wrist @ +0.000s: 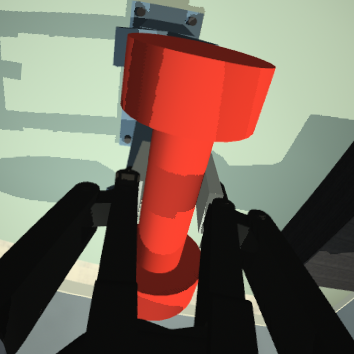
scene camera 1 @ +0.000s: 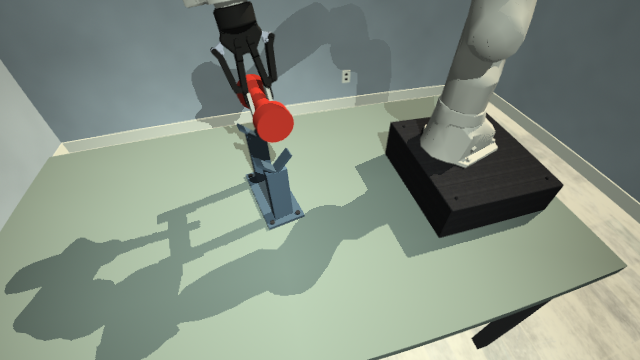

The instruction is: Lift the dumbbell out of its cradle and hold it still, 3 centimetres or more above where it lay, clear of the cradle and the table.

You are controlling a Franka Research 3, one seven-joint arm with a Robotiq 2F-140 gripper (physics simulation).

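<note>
The red dumbbell (scene camera 1: 273,121) (wrist: 185,95) hangs in the air above its blue-grey cradle (scene camera 1: 281,192) (wrist: 167,16). In the scene view a gap shows between the dumbbell's near head and the V-shaped rest below it. My gripper (scene camera 1: 260,101) (wrist: 173,162) is shut on the dumbbell's handle, with one finger pad on each side of the bar, between the two round heads. In the wrist view the near head hides much of the cradle. The cradle stands upright on the green table (scene camera 1: 350,310).
A black base block (scene camera 1: 500,182) carries the robot's arm at the right of the table in the scene view. A wall with an outlet (scene camera 1: 346,76) stands behind the table. Shadows of the arm, dumbbell and cradle fall across the table top.
</note>
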